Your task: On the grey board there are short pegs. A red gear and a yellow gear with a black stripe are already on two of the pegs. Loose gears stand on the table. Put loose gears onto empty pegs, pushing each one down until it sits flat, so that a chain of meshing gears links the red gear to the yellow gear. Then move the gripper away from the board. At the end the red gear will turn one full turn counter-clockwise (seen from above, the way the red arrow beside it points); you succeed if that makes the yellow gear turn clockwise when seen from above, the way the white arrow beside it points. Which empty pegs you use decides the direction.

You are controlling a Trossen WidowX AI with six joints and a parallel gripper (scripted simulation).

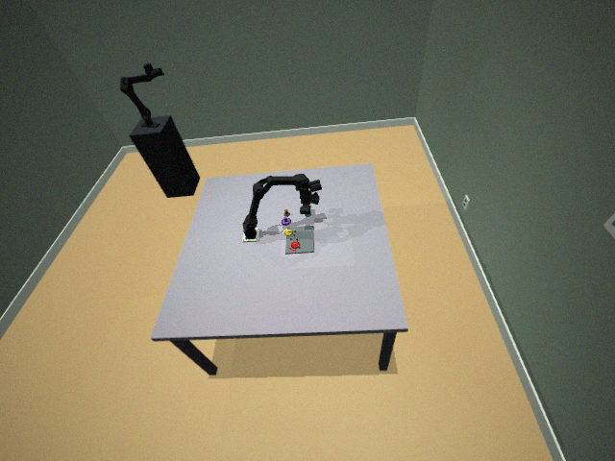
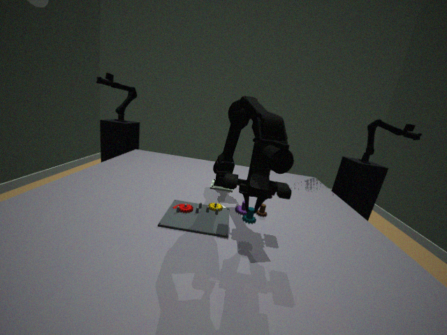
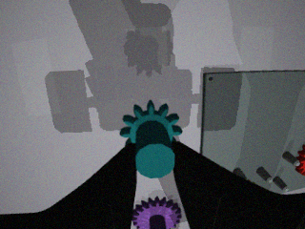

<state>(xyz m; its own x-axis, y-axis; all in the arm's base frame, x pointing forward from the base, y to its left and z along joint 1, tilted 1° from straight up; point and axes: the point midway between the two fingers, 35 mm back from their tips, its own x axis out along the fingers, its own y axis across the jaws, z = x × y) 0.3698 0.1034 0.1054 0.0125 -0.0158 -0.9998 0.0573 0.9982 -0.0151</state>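
Right now the red gear is 80 mm behind my gripper tip, 210 mm to the right of it and 60 mm below it. Round my gripper tip: purple gear (150 mm behind, 60 mm below); then teal gear (10 mm below); then brown gear (150 mm behind, 70 mm to the left, 60 mm below).
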